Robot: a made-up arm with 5 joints.
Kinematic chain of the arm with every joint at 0, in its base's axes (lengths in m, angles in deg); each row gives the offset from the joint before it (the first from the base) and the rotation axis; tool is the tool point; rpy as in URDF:
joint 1: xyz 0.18 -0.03 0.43 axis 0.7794 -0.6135 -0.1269
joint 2: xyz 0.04 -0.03 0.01 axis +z
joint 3: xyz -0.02 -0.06 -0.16 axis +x
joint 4: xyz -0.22 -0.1 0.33 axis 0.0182 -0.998 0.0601
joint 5: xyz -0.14 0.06 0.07 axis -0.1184 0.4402 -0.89
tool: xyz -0.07 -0.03 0 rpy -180 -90 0
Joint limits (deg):
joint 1: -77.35..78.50
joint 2: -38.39..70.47
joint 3: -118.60..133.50
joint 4: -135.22..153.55
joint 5: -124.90..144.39
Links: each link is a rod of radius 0.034 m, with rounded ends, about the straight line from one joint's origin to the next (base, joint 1, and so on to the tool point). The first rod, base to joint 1, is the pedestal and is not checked.
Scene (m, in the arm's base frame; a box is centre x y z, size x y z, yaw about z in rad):
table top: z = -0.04
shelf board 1: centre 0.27 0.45 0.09 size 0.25 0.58 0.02 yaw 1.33
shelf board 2: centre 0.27 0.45 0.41 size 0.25 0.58 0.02 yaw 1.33
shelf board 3: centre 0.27 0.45 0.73 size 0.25 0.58 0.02 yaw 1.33
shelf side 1: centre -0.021 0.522 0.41 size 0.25 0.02 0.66 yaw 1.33
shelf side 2: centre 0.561 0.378 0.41 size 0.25 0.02 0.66 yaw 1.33
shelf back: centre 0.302 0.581 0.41 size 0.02 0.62 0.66 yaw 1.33
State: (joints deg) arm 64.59 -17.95 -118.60 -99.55 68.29
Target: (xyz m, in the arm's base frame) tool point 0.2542 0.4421 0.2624
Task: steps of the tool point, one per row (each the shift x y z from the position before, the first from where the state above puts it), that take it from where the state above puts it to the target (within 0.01 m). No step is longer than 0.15 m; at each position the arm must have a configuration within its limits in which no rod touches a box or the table.
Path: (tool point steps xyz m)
1: -0.0144 -0.0703 0.0134
2: -0.0128 -0.0736 0.0030
3: -0.0169 -0.0716 -0.0055
4: -0.0247 -0.0647 -0.0109
5: -0.0224 0.0561 -0.0921
6: -0.0492 0.0222 -0.0993
7: -0.0718 -0.0149 -0.0896
8: 0.0112 0.0562 -0.0049
9: 0.0108 0.0575 -0.0010
10: 0.0134 0.0566 0.0017
11: 0.0197 0.0540 0.0042

